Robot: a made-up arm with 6 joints. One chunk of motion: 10 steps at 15 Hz.
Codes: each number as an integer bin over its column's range. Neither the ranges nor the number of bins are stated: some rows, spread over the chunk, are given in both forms.
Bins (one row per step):
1: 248 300 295 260 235 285
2: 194 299 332 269 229 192
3: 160 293 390 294 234 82
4: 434 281 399 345 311 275
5: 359 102 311 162 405 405
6: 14 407 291 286 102 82
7: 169 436 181 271 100 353
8: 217 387 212 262 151 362
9: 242 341 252 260 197 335
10: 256 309 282 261 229 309
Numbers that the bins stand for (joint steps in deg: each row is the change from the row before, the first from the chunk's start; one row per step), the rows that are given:
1: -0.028 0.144 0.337 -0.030 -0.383 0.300
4: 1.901 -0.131 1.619 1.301 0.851 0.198
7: -0.847 2.114 -1.068 0.143 -2.576 0.992
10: 0.055 0.275 0.177 -0.014 -0.480 0.544
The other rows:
2: -0.588 0.130 0.793 0.111 -0.480 -0.646
3: -0.941 0.043 1.508 0.503 -0.399 -1.766
5: 1.123 -2.723 0.534 -1.564 2.378 1.521
6: -2.455 1.694 0.288 0.377 -2.543 -1.766
8: -0.349 1.404 -0.686 0.002 -1.747 1.084
9: -0.090 0.738 -0.193 -0.030 -1.000 0.809

